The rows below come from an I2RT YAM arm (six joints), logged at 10 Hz.
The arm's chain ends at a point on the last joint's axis. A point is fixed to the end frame.
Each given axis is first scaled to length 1.
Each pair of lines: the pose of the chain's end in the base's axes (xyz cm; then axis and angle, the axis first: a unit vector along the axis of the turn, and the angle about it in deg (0 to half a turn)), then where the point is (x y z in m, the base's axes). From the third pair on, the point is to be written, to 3 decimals.
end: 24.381, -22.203, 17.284, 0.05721, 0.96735, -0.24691, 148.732
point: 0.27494 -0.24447 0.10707
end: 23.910, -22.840, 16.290, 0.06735, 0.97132, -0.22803, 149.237
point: 0.26975 -0.24840 0.09613
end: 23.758, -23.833, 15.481, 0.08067, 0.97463, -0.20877, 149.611
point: 0.268 -0.256 0.087
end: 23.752, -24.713, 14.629, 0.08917, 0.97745, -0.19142, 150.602
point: 0.267 -0.262 0.078
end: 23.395, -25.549, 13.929, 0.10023, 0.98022, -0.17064, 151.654
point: 0.262 -0.268 0.070
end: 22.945, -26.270, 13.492, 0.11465, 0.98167, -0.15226, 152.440
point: 0.257 -0.273 0.065
